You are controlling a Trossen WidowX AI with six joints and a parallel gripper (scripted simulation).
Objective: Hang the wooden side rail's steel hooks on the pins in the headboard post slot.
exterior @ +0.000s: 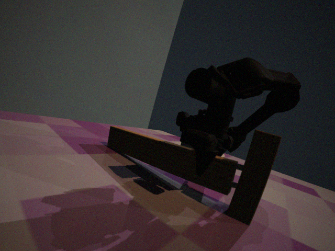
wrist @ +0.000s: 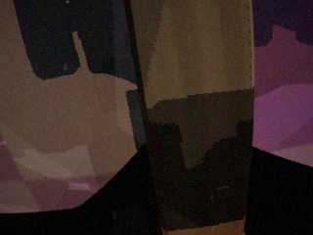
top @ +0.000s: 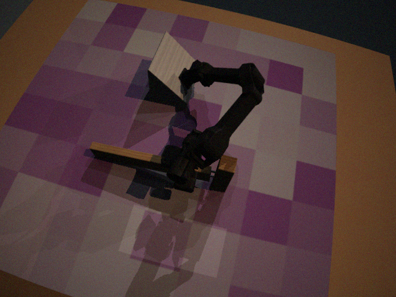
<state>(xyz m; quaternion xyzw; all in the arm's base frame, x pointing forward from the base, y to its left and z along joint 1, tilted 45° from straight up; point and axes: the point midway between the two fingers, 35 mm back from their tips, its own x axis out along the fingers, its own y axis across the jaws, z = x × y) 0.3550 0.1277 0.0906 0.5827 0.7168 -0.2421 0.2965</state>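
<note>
The headboard post lies 20 mm behind my gripper tip, 110 mm to the left of it and 40 mm above it.
</note>
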